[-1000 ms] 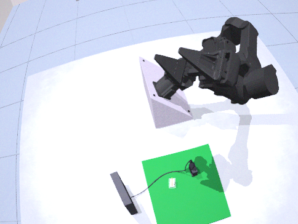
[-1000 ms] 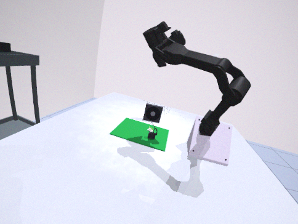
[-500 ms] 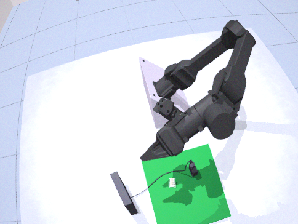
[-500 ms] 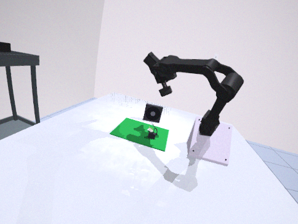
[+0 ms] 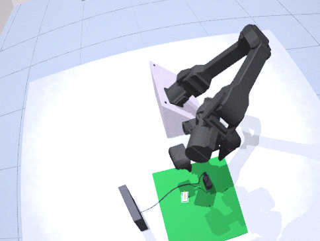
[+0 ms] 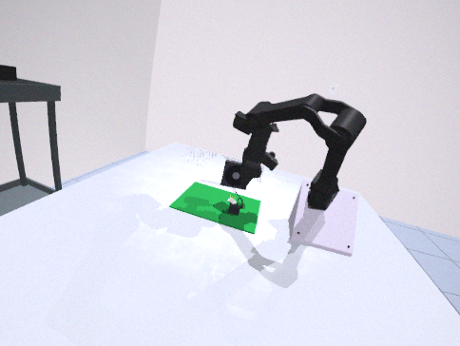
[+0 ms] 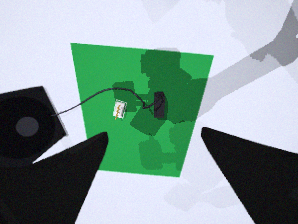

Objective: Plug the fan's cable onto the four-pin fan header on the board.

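My gripper tip is now 1 cm short of the dark fan plug, 1 cm to the right of it and 11 cm above it. Round my gripper tip: green board (7 cm ahead, 3 cm to the right, 14 cm below); then white four-pin header (2 cm ahead, 7 cm to the right, 13 cm below); then dark fan (3 cm ahead, 22 cm to the right, 7 cm below).
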